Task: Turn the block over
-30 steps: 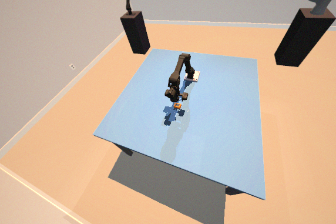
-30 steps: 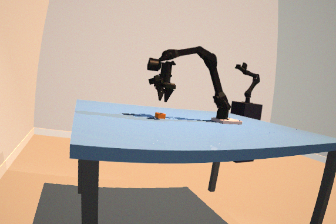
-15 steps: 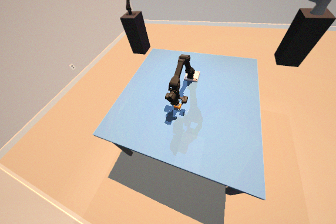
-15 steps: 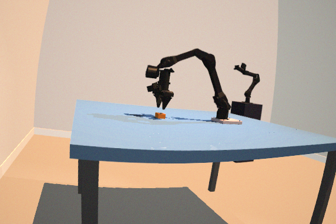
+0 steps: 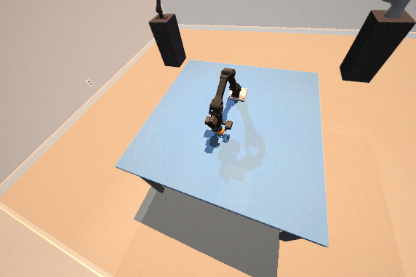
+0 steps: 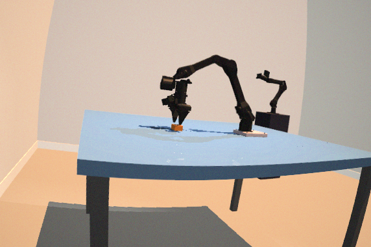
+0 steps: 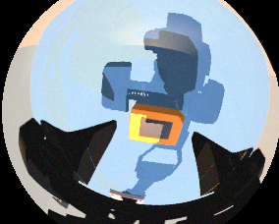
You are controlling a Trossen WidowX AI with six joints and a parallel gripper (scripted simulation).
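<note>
The orange block lies 1 cm below my gripper tip.
</note>
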